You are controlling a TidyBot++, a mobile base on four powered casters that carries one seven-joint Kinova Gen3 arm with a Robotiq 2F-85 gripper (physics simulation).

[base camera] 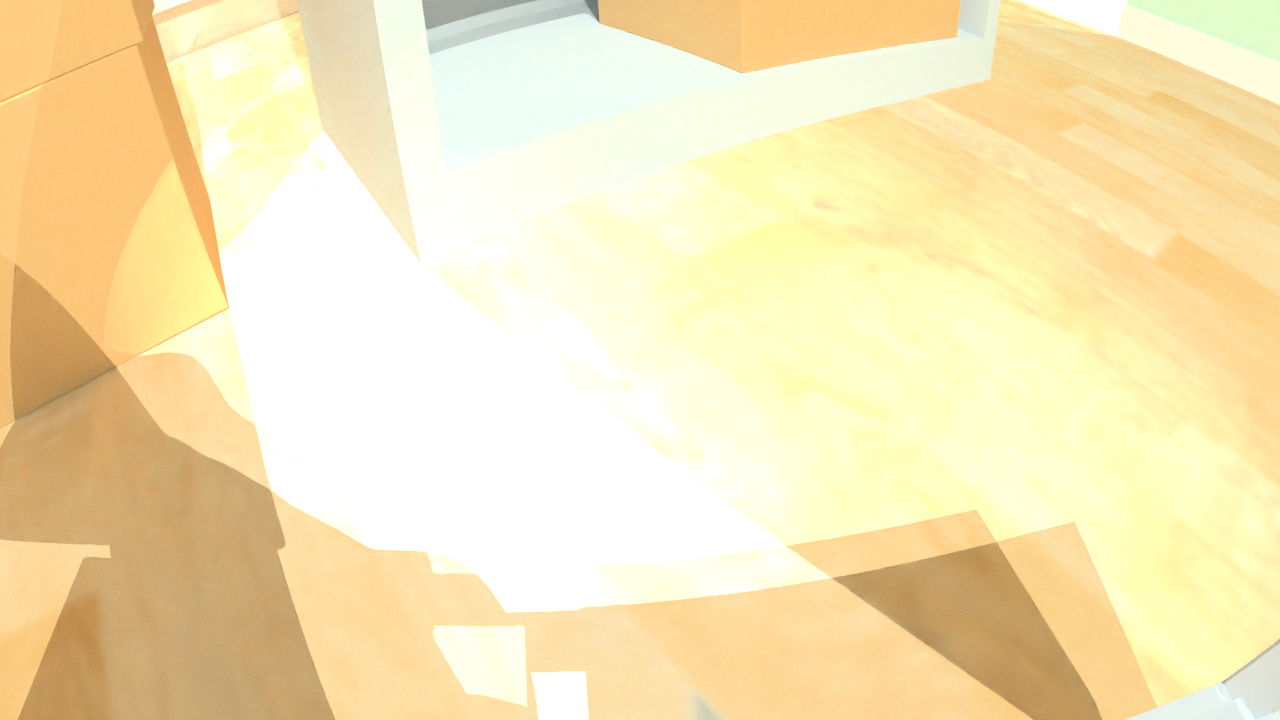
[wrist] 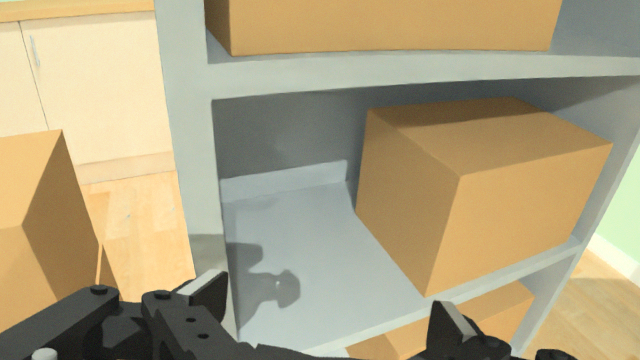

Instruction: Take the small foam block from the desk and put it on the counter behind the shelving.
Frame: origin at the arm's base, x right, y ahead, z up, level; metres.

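Seen in the pictures: gripper, between the fingertips: (wrist: pixel 326 309).
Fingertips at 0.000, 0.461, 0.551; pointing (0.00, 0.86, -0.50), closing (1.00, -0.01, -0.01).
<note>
Offsets run from my fingertips to a thing's top centre, as dx, dy, dz. "spot": to the spot under its first point.
My gripper (wrist: pixel 326 309) is open and empty in the wrist view, with its two black fingers wide apart in front of the shelving. The grey shelving (base camera: pixel 716 120) (wrist: pixel 187 130) stands ahead, with its left post and two boards showing in the wrist view. Part of the counter (wrist: pixel 75 12), with a wooden top over cream cabinet doors, shows behind the shelving at the upper left of the wrist view. The small foam block and the desk do not show in either view.
A cardboard box {+0.289, +0.631, -0.144} (wrist: pixel 480 200) sits on the right of the middle shelf, another box {spot: +0.029, +0.313, +0.070} (wrist: pixel 390 25) above it, and one (base camera: pixel 841 31) on the bottom shelf. Stacked cardboard boxes (base camera: pixel 89 205) (wrist: pixel 65 210) stand left of the shelving, with a strip of floor between.
</note>
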